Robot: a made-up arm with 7 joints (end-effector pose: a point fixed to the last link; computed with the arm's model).
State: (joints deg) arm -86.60 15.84 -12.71 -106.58 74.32 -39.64 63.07
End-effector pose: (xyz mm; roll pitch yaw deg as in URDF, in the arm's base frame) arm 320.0 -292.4 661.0 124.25 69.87 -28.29
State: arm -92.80 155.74 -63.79 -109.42 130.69 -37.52 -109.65
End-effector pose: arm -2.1 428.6 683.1 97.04 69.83 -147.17
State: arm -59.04 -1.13 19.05 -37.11 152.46 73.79 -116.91
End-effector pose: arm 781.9 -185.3 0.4 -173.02 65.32 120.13
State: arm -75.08 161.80 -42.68 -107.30 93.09 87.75 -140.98
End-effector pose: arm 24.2 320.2 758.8 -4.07 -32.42 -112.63
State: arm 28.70 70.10 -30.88 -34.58 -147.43 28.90 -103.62
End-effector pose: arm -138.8 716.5 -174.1 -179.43 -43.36 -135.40
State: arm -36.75 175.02 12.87 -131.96 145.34 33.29 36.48
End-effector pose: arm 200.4 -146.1 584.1 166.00 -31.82 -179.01
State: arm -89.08 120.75 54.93 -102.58 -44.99 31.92 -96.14
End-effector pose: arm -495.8 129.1 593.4 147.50 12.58 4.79
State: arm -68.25 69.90 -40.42 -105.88 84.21 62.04 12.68
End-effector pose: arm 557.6 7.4 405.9 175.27 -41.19 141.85
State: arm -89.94 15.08 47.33 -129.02 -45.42 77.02 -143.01
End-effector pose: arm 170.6 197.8 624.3 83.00 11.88 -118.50
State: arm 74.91 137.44 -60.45 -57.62 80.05 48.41 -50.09
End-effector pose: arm 112.1 784.6 395.8 -16.36 30.53 -48.16
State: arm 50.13 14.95 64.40 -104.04 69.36 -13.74 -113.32
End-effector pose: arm -213.9 514.1 48.8 85.86 18.89 -108.90
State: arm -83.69 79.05 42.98 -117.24 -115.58 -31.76 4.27
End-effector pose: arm -136.8 192.6 720.9 -116.99 65.26 62.29
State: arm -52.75 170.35 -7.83 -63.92 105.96 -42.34 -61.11
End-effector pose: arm -270.5 96.9 1023.7 -37.19 54.56 74.13
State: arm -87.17 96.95 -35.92 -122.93 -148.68 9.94 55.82
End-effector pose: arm 273.4 -22.5 645.4 -51.61 21.06 104.85
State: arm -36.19 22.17 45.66 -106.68 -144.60 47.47 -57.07
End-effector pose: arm 423.4 304.2 349.3 75.44 55.53 -37.89
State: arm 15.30 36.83 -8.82 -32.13 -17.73 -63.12 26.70
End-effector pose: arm 13.3 462.4 -450.8 168.91 -24.65 161.21
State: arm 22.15 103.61 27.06 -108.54 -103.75 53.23 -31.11
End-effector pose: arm 431.1 254.8 406.8 -74.33 45.18 129.88
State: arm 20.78 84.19 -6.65 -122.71 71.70 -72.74 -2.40
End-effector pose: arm 397.5 247.8 87.7 178.02 53.48 152.45
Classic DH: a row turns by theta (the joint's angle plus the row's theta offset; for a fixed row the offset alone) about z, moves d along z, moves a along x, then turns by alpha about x. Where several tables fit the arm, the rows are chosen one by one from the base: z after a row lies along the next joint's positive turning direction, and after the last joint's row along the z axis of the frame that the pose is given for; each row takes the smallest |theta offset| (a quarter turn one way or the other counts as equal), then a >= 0, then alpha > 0; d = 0 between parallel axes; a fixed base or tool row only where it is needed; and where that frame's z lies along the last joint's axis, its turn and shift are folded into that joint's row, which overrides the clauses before.
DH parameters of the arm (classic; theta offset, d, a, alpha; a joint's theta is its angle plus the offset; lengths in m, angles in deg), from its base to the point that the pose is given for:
base (fixed): 0 0.2614 -0.01 -70
joint 1: -90 -0.0213 0.0116 -90
joint 2: 70 0.003 0.007 90
joint 3: 90 -0.401 0.02 -90
joint 4: 0 0.014 -0.073 90
joint 5: 0 -0.435 0.006 -90
joint 6: 0 0.008 0.003 90
joint 7: 90 -0.04 0.016 -90
tool (fixed): -90 0.029 0 0

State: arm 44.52 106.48 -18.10 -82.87 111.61 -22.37 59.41
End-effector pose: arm 211.7 617.1 7.3 -134.69 -31.39 -147.16
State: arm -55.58 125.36 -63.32 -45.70 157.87 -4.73 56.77
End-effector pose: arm 132.8 719.2 627.0 -76.16 21.20 -120.78
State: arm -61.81 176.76 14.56 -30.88 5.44 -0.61 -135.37
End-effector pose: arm -614.0 15.4 879.0 92.94 59.66 9.73
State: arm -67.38 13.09 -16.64 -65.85 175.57 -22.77 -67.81
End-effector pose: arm 741.2 -270.1 273.4 -104.60 13.55 158.57
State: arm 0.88 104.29 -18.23 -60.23 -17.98 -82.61 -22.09
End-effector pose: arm 387.2 630.4 318.9 73.15 -40.58 126.24
